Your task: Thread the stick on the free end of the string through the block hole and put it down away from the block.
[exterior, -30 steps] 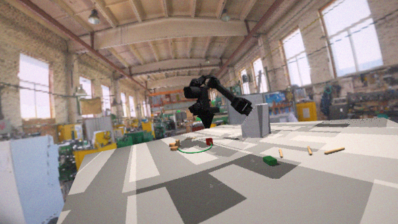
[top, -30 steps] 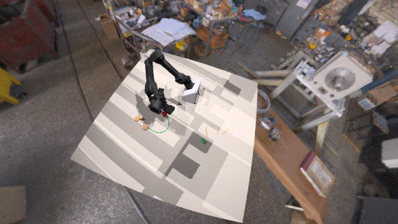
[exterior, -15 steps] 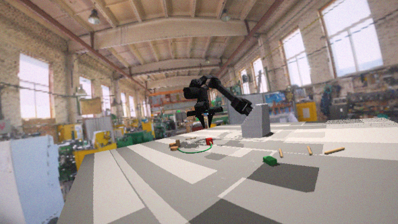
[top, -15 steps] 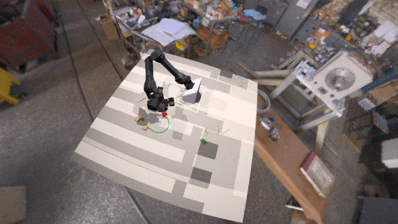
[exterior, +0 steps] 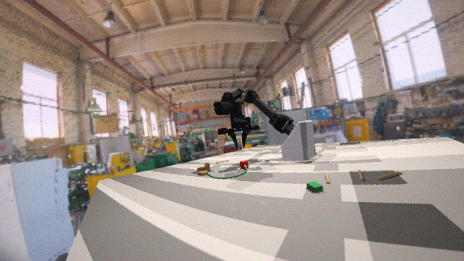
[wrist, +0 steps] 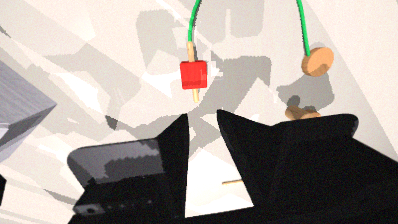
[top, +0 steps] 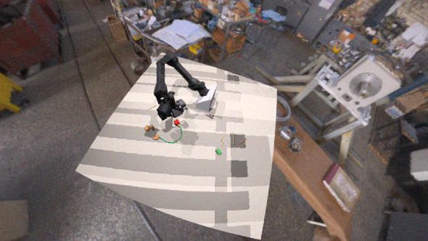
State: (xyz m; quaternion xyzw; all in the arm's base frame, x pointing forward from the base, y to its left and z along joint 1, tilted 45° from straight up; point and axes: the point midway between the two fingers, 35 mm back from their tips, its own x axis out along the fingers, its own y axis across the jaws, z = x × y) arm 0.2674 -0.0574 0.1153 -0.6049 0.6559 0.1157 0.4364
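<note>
The small red block is 70 mm below my gripper tip, 20 mm to the left of it and 10 mm ahead of it. Also, from my gripper tip: wooden peg (120 mm to the right, 120 mm ahead, 70 mm below); small green block (390 mm to the left, 80 mm below, 80 mm ahead).
</note>
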